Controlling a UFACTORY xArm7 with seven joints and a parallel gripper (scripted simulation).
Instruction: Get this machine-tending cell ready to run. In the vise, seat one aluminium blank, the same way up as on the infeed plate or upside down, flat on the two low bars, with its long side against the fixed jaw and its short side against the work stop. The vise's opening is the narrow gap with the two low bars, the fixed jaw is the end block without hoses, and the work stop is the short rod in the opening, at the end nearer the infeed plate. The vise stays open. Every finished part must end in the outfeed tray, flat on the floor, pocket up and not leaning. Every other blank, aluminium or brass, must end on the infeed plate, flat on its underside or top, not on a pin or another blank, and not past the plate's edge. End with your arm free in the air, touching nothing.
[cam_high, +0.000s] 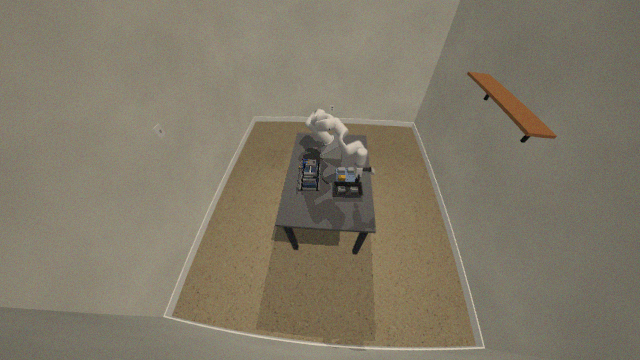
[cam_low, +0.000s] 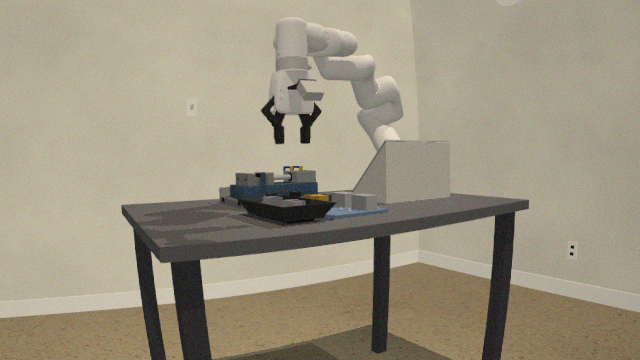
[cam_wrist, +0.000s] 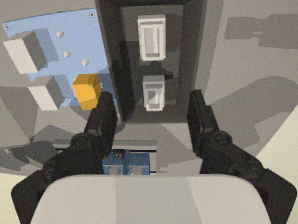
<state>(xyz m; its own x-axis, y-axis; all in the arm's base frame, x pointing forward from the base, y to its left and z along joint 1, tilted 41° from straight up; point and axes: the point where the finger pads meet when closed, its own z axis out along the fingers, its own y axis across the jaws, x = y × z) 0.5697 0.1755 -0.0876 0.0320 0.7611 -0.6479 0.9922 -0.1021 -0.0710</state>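
The grey aluminium blank lies 21 cm behind my hand and 17 cm below it. Also, from my hand: brass blank (13 cm behind, 9 cm to the right, 17 cm below); then black work stop rod (9 cm behind, 33 cm to the right, 10 cm below); then blue vise (16 cm behind, 37 cm to the right, 15 cm below).
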